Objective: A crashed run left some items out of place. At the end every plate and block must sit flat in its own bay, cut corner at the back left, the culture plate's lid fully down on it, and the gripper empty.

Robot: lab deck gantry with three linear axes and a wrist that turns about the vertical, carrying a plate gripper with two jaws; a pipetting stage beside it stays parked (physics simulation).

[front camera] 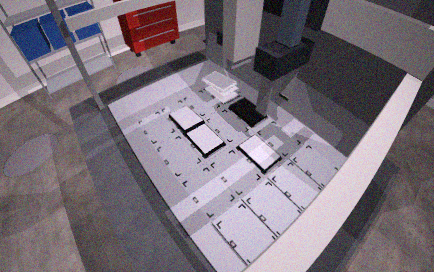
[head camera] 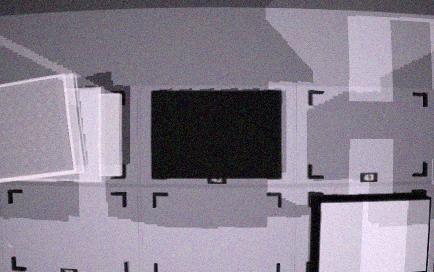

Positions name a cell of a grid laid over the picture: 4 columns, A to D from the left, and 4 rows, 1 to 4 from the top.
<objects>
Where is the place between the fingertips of the gripper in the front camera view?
C2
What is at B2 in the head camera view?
A black slab.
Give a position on a black-edged plate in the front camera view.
B3
</objects>
